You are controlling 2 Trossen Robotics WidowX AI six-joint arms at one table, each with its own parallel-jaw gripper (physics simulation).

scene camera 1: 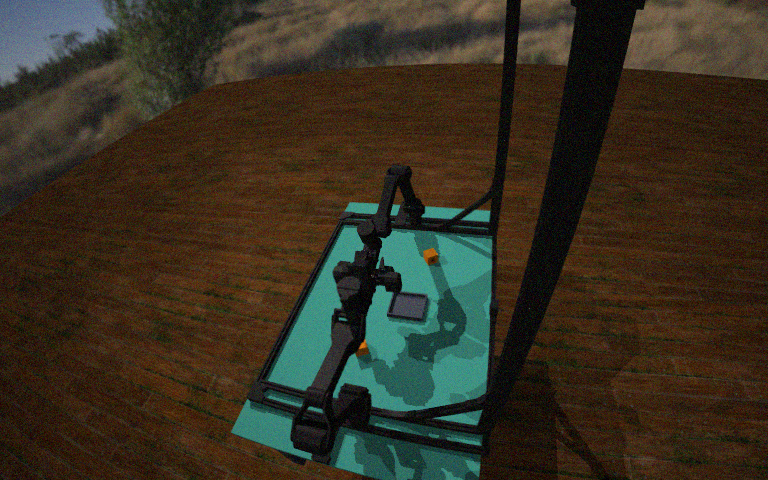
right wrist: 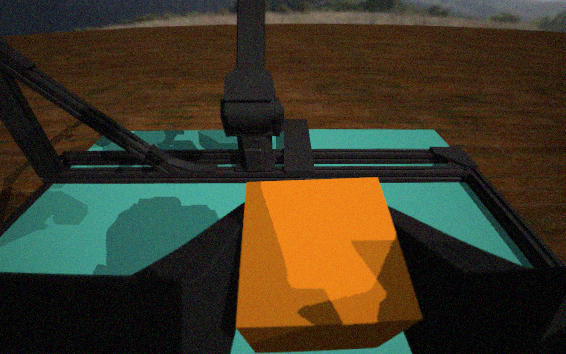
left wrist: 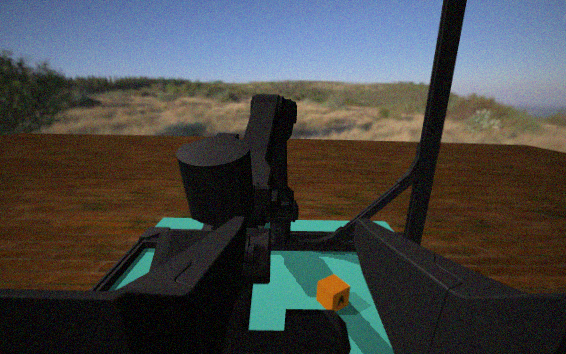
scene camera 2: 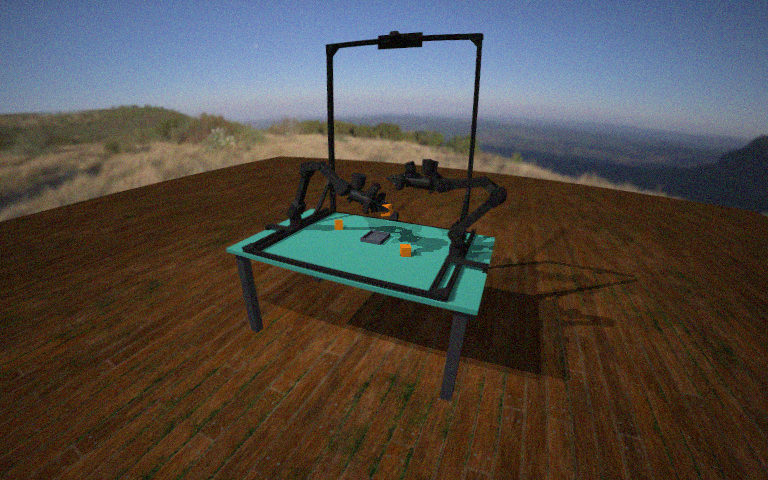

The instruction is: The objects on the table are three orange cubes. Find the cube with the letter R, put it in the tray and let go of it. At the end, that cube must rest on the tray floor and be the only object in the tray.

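Frame: origin at the left arm's base, x ahead, y left, z up, level; millimetres.
Seen in the pictures: left gripper, between the fingertips: (scene camera 1: 374, 256) (left wrist: 300, 227) (scene camera 2: 388, 177); right gripper, between the fingertips: (right wrist: 309, 211) (scene camera 2: 391, 209); left arm's base, origin of its link: (scene camera 1: 359, 416) (right wrist: 256, 161) (scene camera 2: 457, 254); right arm's base, origin of its link: (scene camera 1: 415, 221) (left wrist: 279, 237) (scene camera 2: 296, 225).
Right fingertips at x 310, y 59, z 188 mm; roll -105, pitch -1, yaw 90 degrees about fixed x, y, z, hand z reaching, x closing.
Pixels of each thing's top centre, then the offset from my right fingertips to it. "spot": a spot on its surface instead.
- orange R cube, centre of its top: (right wrist: 321, 215) (scene camera 2: 386, 204) dx +23, dy +0, dz +21 mm
- dark tray, centre of its top: (scene camera 1: 407, 303) (scene camera 2: 375, 235) dx +128, dy -114, dz -189 mm
- orange cube with the letter A, centre of its top: (left wrist: 333, 283) (scene camera 1: 430, 252) (scene camera 2: 338, 221) dx +380, dy -163, dz -162 mm
- orange cube, centre of its top: (scene camera 1: 359, 343) (scene camera 2: 405, 245) dx -80, dy +6, dz -162 mm
- black frame, a spot on its surface: (scene camera 1: 508, 113) spot: dx +573, dy -428, dz +361 mm
My right gripper (scene camera 2: 387, 213) (right wrist: 309, 211) is shut on the orange R cube (scene camera 2: 387, 209) (right wrist: 320, 240), held well above the table; its letter does not show now. My left gripper (scene camera 2: 393, 181) is open and empty, raised high. The dark tray (scene camera 1: 407, 306) (scene camera 2: 375, 237) on the table is empty. An orange cube with the letter A (scene camera 1: 431, 256) (scene camera 2: 338, 224) (left wrist: 333, 292) stands on the far part of the table in scene camera 1. Another orange cube (scene camera 1: 362, 348) (scene camera 2: 405, 250), letter unreadable, stands nearer, partly behind my left arm there.
My right arm (scene camera 1: 390, 195) (scene camera 2: 328, 172) (left wrist: 270, 135) reaches in close in front of my left gripper. My left arm (scene camera 1: 334, 356) (scene camera 2: 484, 203) covers the right gripper in scene camera 1. A black frame (scene camera 1: 508, 113) (scene camera 2: 330, 113) rises along one table side.
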